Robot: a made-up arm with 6 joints. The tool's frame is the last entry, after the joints.
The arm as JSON. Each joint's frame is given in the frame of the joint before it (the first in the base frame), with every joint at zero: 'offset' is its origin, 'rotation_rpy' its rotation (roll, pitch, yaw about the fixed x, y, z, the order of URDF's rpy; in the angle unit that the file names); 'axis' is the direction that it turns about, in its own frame. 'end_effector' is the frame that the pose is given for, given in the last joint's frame.
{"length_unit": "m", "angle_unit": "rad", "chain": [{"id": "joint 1", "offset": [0.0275, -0.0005, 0.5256], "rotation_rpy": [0.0, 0.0, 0.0], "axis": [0.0, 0.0, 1.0]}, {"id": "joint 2", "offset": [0.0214, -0.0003, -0.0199], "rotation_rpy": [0.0, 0.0, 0.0], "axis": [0.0, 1.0, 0.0]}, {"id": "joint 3", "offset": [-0.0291, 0.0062, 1.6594], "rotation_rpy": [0.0, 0.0, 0.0], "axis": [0.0, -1.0, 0.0]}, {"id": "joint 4", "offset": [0.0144, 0.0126, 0.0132], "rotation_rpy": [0.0, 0.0, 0.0], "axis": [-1.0, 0.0, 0.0]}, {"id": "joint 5", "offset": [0.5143, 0.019, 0.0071], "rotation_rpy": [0.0, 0.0, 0.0], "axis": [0.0, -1.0, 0.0]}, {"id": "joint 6", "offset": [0.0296, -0.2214, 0.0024], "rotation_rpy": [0.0, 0.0, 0.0], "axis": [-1.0, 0.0, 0.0]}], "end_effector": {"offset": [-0.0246, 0.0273, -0.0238], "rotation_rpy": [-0.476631, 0.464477, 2.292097]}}
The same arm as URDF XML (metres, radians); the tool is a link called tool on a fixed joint. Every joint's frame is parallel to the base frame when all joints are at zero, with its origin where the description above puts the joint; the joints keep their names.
<robot name="arm">
<joint name="joint 1" type="continuous"><parent link="base_link"/><child link="link1"/><origin xyz="0.0275 -0.0005 0.5256"/><axis xyz="0 0 1"/></joint>
<joint name="joint 2" type="continuous"><parent link="link1"/><child link="link2"/><origin xyz="0.0214 -0.0003 -0.0199"/><axis xyz="0 1 0"/></joint>
<joint name="joint 3" type="continuous"><parent link="link2"/><child link="link3"/><origin xyz="-0.0291 0.0062 1.6594"/><axis xyz="0 -1 0"/></joint>
<joint name="joint 4" type="continuous"><parent link="link3"/><child link="link4"/><origin xyz="0.0144 0.0126 0.0132"/><axis xyz="-1 0 0"/></joint>
<joint name="joint 5" type="continuous"><parent link="link4"/><child link="link5"/><origin xyz="0.5143 0.019 0.0071"/><axis xyz="0 -1 0"/></joint>
<joint name="joint 6" type="continuous"><parent link="link5"/><child link="link6"/><origin xyz="0.0296 -0.2214 0.0024"/><axis xyz="-1 0 0"/></joint>
<joint name="tool_joint" type="fixed"><parent link="link6"/><child link="tool"/><origin xyz="-0.0246 0.0273 -0.0238" rpy="-0.4766 0.4645 2.2921"/></joint>
<link name="base_link"/>
<link name="link1"/>
<link name="link2"/>
<link name="link3"/>
<link name="link4"/>
<link name="link5"/>
<link name="link6"/>
<link name="tool"/>
</robot>

